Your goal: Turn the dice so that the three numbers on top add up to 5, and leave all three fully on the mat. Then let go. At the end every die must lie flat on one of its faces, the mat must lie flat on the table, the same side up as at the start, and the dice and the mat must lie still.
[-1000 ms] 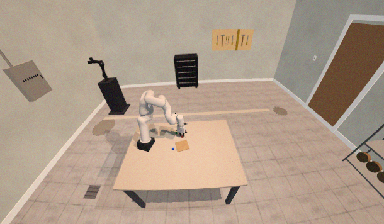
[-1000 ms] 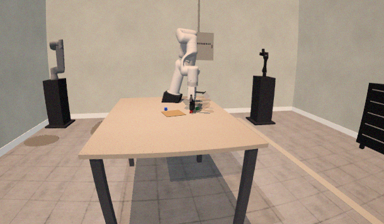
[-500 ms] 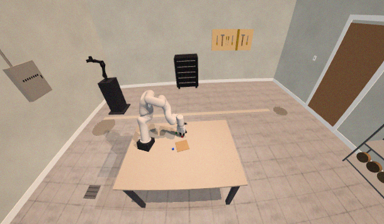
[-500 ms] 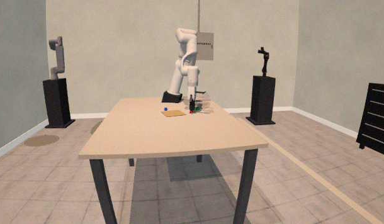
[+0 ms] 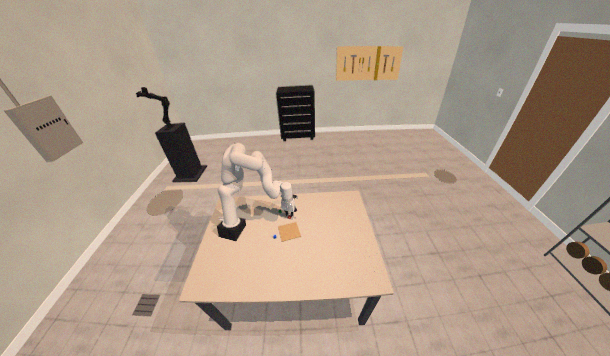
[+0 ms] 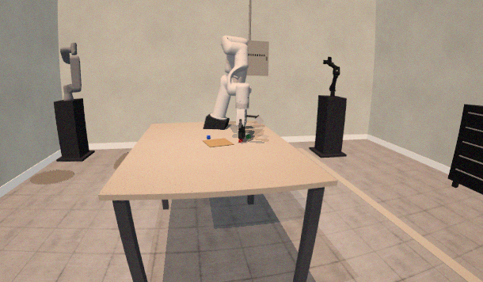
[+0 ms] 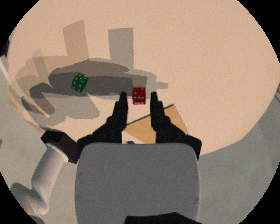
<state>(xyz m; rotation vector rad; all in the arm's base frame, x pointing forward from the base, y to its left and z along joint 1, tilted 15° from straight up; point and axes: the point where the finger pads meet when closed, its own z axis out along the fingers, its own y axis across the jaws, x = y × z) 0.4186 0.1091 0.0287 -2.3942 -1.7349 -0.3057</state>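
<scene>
Right now the red die is 10 mm to the right of my hand and 40 mm below it. From my hand the other things lie so: green die 80 mm behind, 50 mm to the left, 40 mm below; then blue die 90 mm behind, 190 mm to the right, 40 mm below; then brown mat 10 mm ahead, 140 mm to the right, 40 mm below.
</scene>
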